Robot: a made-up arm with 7 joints. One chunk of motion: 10 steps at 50 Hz.
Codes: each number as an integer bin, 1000 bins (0 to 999) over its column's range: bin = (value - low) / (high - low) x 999, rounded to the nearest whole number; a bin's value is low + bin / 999 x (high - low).
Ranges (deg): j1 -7..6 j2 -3..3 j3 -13..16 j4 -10..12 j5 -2..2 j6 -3..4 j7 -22..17
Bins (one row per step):
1: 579 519 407 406 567 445 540
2: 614 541 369 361 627 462 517
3: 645 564 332 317 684 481 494
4: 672 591 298 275 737 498 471
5: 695 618 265 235 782 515 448
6: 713 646 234 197 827 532 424
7: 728 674 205 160 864 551 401
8: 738 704 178 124 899 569 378
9: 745 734 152 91 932 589 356
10: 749 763 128 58 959 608 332
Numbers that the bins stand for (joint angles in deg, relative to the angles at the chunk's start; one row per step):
1: 0.53 0.12 -1.19 -1.06 0.27 0.12 -0.92
2: 0.99 0.25 -2.29 -2.05 0.51 0.24 -1.82
3: 1.39 0.39 -3.36 -3.02 0.74 0.37 -2.71
4: 1.74 0.55 -4.35 -3.94 0.95 0.49 -3.61
5: 2.04 0.71 -5.31 -4.82 1.13 0.61 -4.51
6: 2.28 0.88 -6.21 -5.66 1.31 0.73 -5.45
7: 2.47 1.05 -7.05 -6.48 1.46 0.86 -6.35
8: 2.60 1.23 -7.83 -7.27 1.60 0.99 -7.24
9: 2.69 1.41 -8.59 -8.00 1.73 1.13 -8.10
10: 2.75 1.58 -9.28 -8.72 1.84 1.26 -9.04

